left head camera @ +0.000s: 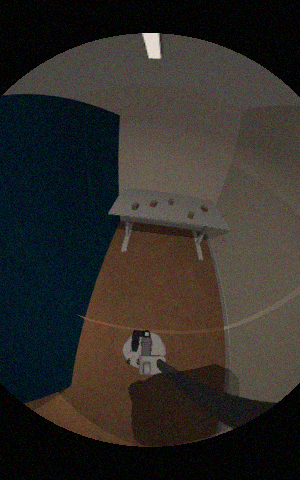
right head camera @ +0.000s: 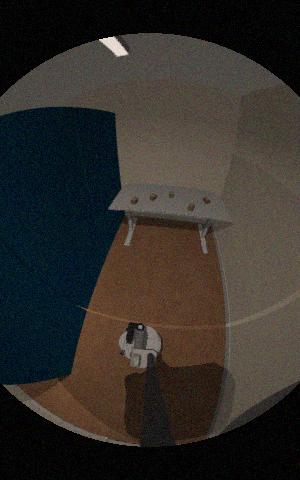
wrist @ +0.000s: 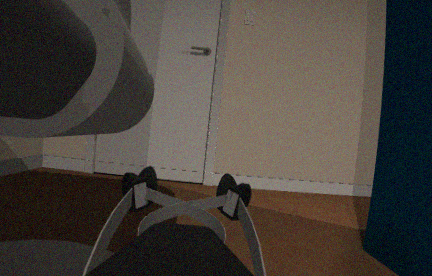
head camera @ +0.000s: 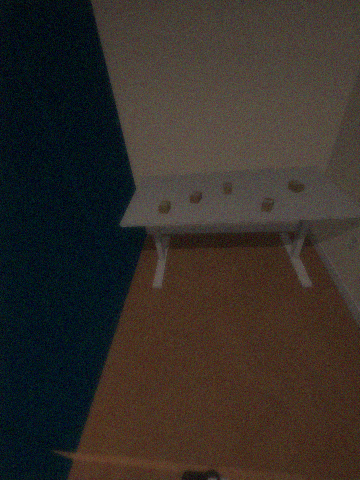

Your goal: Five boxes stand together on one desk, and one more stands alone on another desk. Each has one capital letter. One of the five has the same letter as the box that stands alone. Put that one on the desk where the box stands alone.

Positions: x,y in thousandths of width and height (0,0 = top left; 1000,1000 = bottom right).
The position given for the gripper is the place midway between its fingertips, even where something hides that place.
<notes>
In view: the gripper (wrist: 434,672) and a door (wrist: 432,197).
</notes>
